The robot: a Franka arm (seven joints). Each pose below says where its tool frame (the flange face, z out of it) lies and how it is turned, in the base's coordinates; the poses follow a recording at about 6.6 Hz.
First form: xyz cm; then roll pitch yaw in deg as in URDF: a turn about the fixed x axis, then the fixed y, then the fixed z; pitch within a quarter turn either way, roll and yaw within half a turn.
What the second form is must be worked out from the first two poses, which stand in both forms.
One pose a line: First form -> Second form
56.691 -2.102 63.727 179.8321 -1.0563 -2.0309 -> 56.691 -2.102 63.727 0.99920 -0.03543 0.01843 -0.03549 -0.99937 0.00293
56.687 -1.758 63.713 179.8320 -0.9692 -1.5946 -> 56.687 -1.758 63.713 0.99947 -0.02782 0.01691 -0.02788 -0.99961 0.00293
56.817 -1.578 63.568 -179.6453 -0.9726 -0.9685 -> 56.817 -1.578 63.568 0.99971 -0.01690 0.01697 -0.01680 -0.99984 -0.00619
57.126 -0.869 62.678 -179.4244 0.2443 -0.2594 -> 57.126 -0.869 62.678 0.99998 -0.00453 -0.00426 -0.00457 -0.99994 -0.01005
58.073 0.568 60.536 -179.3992 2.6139 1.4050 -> 58.073 0.568 60.536 0.99866 0.02449 -0.04561 0.02404 -0.99966 -0.01047
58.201 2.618 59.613 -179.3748 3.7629 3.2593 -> 58.201 2.618 59.613 0.99623 0.05673 -0.06563 0.05614 -0.99836 -0.01089
